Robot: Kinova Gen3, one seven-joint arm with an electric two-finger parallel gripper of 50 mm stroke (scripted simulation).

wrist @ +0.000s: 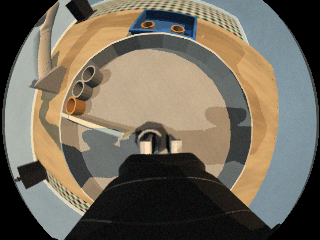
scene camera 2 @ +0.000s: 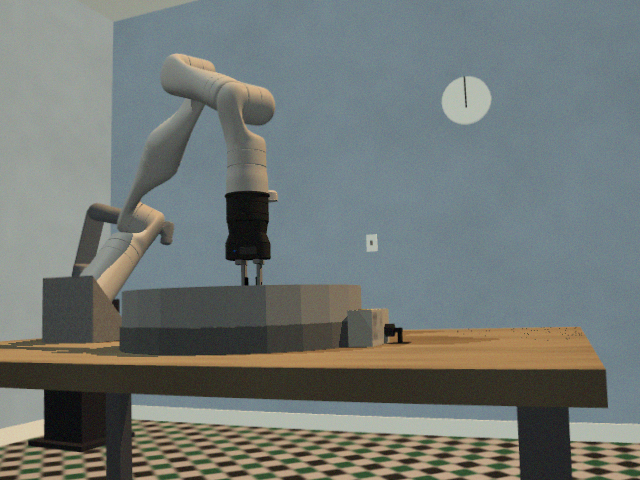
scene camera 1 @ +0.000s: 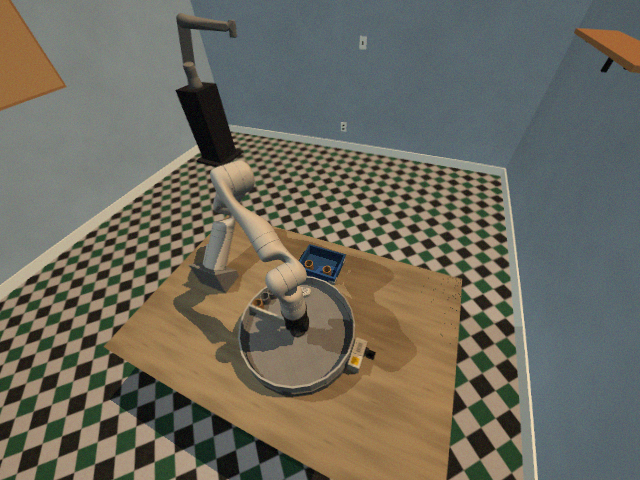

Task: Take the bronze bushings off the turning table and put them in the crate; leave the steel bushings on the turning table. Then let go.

same spot on blue crate: [wrist: 163,23] = [scene camera 1: 321,260]
